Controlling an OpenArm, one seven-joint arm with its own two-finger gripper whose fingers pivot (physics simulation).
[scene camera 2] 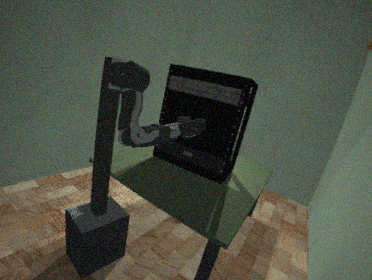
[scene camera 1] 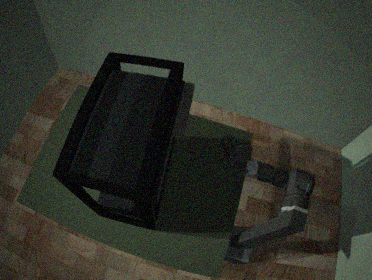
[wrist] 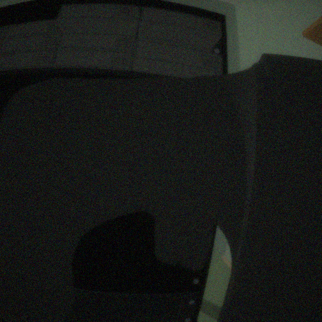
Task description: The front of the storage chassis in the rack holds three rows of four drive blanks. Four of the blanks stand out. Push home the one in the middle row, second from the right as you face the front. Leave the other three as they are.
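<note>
The storage chassis (scene camera 2: 205, 90) (wrist: 95, 45) is a grey band high in the black rack (scene camera 2: 245, 130) (scene camera 1: 112, 57). Part of its front shows along the top of the wrist view, with faint row lines and upright seams between blanks. The image is dark and grainy, so I cannot tell which blanks stand out; the middle-row blank second from the right cannot be picked out surely. My gripper (scene camera 2: 200, 125) is shut and empty. It is in front of the rack's dark opening, lower than the chassis. Its dark finger parts cover much of the wrist view and hide what lies behind them.
A grey unit with a small light label (scene camera 2: 187, 154) sits low in the rack. The rack stands on a green table top (scene camera 1: 200, 252) (scene camera 2: 252, 172). The arm hangs from a dark post (scene camera 2: 101, 150) on a box base (scene camera 2: 95, 245), in front of the table. Pale green walls surround it.
</note>
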